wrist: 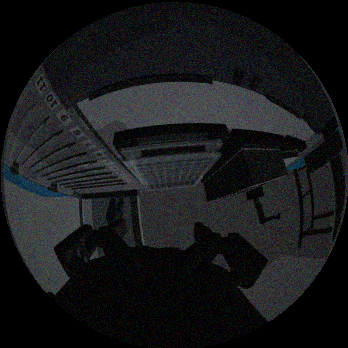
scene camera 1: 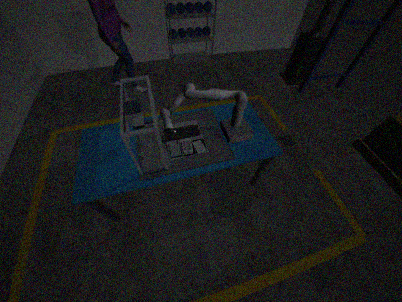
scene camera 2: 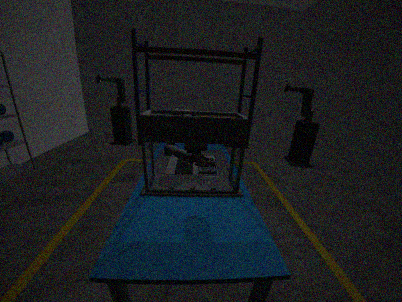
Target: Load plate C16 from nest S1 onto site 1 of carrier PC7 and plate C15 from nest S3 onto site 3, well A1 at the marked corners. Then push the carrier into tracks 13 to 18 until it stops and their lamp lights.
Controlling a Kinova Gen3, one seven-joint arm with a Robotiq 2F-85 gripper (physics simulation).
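Seen in the pictures: gripper, fingertip midpoint: [wrist: 159,228] [scene camera 1: 171,145] [scene camera 2: 208,162]; arm's base at its link origin: [scene camera 1: 235,123].
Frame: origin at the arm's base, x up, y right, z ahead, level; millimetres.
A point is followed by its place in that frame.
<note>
My gripper [wrist: 159,228] @[x 24, y -220, z 596 mm] is open, with nothing between its fingers. In the first scene view it is dark against the dark carrier [scene camera 1: 189,131] @[x -51, y -9, z 435 mm] [scene camera 2: 184,167] @[x -51, y -25, z 568 mm], and its fingers are hard to make out. Three plates sit in a row beside the carrier: a left one [scene camera 1: 173,148] @[x -36, y -204, z 589 mm], a middle one [scene camera 1: 186,147] @[x -6, y -227, z 478 mm] and a right one [scene camera 1: 200,146] @[x -34, y -208, z 356 mm]. In the wrist view a pale plate with wells [wrist: 175,169] @[x -37, y -183, z 575 mm] lies ahead of the fingers, beside a dark nest or plate side [wrist: 250,167] @[x -21, y -144, z 513 mm]. Plate and nest labels are unreadable. The numbered track deck [wrist: 70,150] @[x -62, y -166, z 694 mm] [scene camera 1: 151,156] @[x 157, y -402, z 728 mm] is at the left.
A tall frame [scene camera 1: 121,107] @[x 416, y -182, z 877 mm] [scene camera 2: 254,90] stands over the track deck, with a dark crossbox [scene camera 2: 195,129] high across it. The blue table [scene camera 1: 102,165] @[x -75, y -289, z 1182 mm] [scene camera 2: 190,240] @[x -75, y -184, z 1234 mm] lies under everything. A person [scene camera 1: 107,25] stands behind the table, near a rack of blue items [scene camera 1: 189,17].
</note>
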